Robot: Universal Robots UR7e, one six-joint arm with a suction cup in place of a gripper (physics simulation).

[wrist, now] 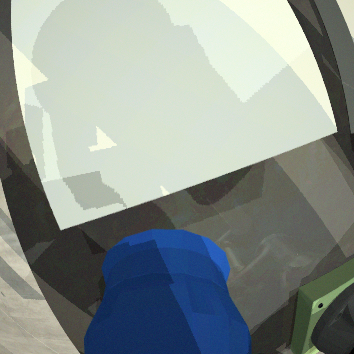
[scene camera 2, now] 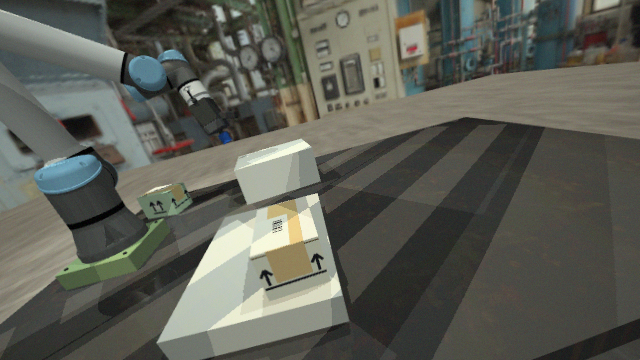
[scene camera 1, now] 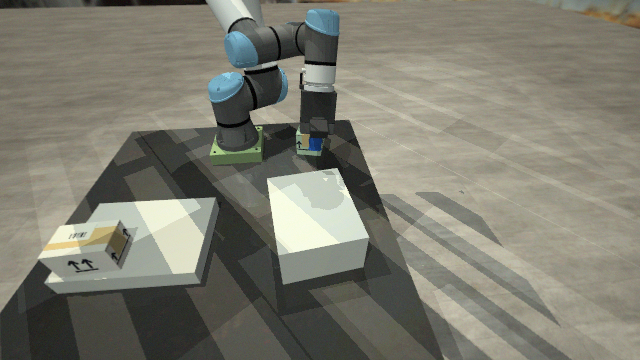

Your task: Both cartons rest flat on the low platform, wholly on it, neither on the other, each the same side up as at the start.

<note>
My suction cup [wrist: 159, 283] carries nothing. The cup is 20 cm from the middle of a tall white block [scene camera 1: 318, 231], above it. Also in view: a low white platform [scene camera 2: 224, 303].
The low white platform is seen too in the wrist view [wrist: 331, 22] and in scene camera 1 [scene camera 1: 172, 238]. The tall white block is seen too in the wrist view [wrist: 118, 109] and in scene camera 2 [scene camera 2: 273, 171].
</note>
